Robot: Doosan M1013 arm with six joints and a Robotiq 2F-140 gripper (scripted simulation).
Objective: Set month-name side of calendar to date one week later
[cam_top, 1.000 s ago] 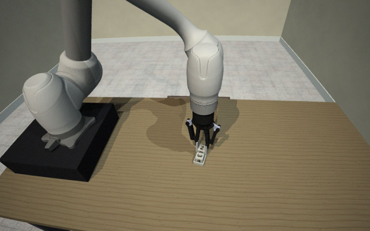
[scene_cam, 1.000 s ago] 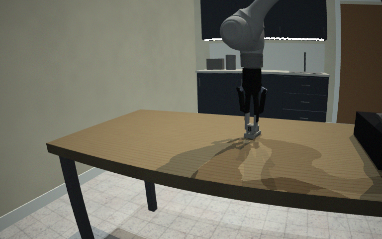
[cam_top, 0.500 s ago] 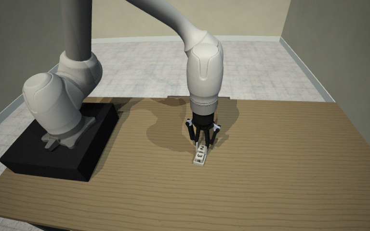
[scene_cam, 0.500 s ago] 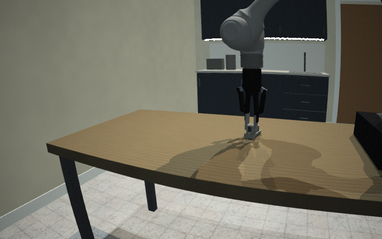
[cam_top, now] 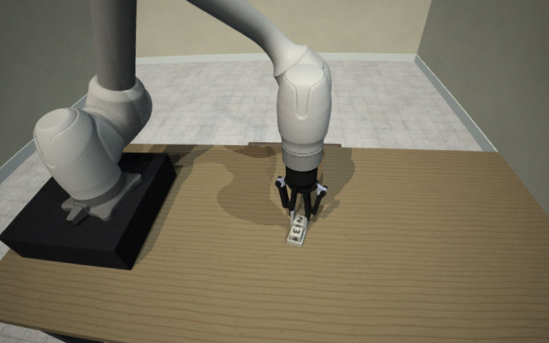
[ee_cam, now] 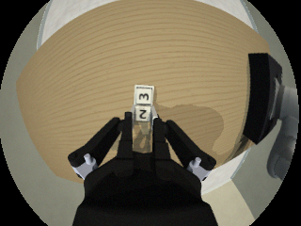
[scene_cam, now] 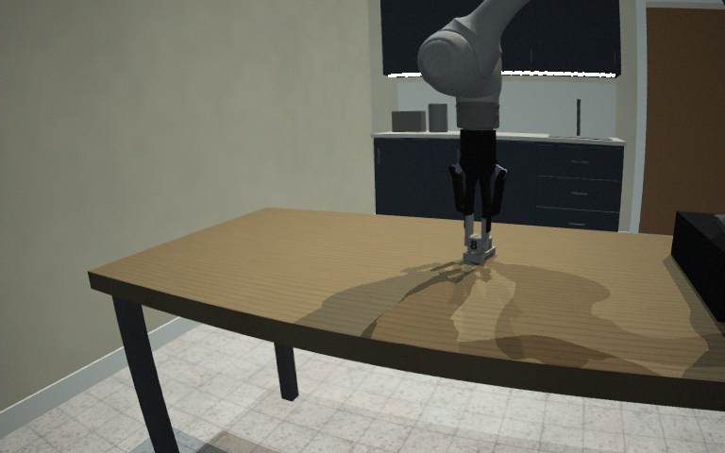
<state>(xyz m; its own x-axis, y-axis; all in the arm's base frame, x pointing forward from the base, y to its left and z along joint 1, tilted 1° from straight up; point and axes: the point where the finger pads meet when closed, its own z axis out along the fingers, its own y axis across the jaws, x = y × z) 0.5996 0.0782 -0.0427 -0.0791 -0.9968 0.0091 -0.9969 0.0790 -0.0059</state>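
Now: hand 50 mm above the white tray and 20 mm to the left of it.
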